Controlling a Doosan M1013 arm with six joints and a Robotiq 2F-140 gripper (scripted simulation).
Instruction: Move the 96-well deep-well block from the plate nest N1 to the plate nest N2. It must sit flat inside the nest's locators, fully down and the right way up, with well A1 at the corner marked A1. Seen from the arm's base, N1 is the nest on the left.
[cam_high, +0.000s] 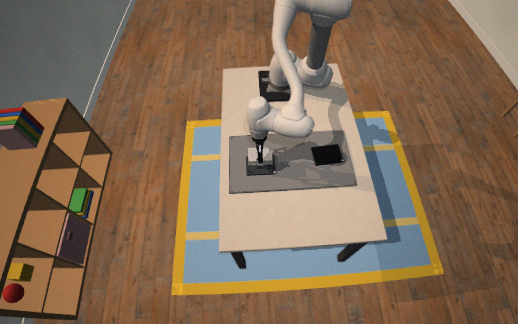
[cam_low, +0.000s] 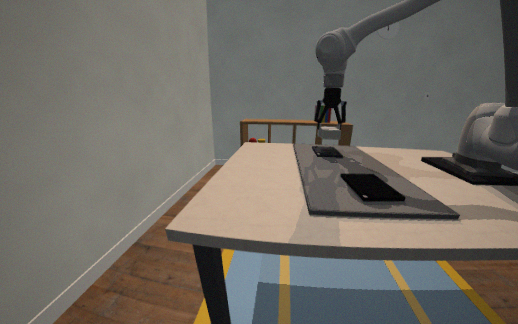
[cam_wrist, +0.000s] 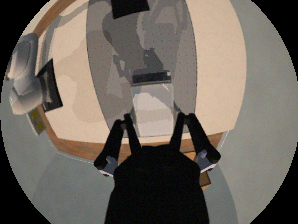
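The 96-well deep-well block is 1 cm below my hand.
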